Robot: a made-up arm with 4 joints.
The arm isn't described. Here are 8 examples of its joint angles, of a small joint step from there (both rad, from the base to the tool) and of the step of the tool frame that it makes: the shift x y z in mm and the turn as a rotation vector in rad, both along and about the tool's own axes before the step.
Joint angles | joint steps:
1: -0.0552 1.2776 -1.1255 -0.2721 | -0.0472 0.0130 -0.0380 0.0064
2: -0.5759 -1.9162 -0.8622 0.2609 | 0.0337 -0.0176 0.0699 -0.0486
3: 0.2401 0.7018 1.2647 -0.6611 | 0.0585 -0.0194 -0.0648 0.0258
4: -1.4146 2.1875 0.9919 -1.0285 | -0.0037 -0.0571 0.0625 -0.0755
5: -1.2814 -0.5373 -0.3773 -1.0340 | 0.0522 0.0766 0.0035 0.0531
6: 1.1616 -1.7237 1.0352 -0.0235 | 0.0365 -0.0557 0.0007 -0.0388
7: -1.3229 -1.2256 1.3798 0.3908 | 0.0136 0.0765 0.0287 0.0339
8: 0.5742 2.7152 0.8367 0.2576 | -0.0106 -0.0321 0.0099 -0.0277
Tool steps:
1: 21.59 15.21 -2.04 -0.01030 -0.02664 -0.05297
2: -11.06 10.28 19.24 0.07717 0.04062 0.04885
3: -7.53 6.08 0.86 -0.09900 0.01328 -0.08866
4: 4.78 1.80 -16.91 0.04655 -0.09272 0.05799
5: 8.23 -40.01 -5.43 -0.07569 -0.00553 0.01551
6: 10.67 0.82 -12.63 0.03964 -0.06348 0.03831
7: -2.26 -4.12 17.93 -0.06083 0.05608 0.00492
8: -1.09 1.28 -1.22 0.02927 -0.01857 0.00705
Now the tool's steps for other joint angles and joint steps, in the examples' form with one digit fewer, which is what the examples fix.
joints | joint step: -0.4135 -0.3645 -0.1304 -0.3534 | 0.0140 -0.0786 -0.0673 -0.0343
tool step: -2.8 2.6 -8.0 -0.0523 -0.0071 -0.0623
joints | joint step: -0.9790 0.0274 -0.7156 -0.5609 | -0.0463 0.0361 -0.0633 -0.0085
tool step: 8.6 3.9 -4.2 -0.0196 -0.0287 0.0220
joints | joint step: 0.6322 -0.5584 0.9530 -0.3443 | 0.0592 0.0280 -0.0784 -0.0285
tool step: 9.4 -33.6 2.2 -0.1320 -0.0238 0.0314
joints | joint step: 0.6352 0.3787 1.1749 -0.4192 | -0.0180 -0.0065 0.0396 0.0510
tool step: 3.9 13.3 1.9 0.0443 0.0096 -0.0302
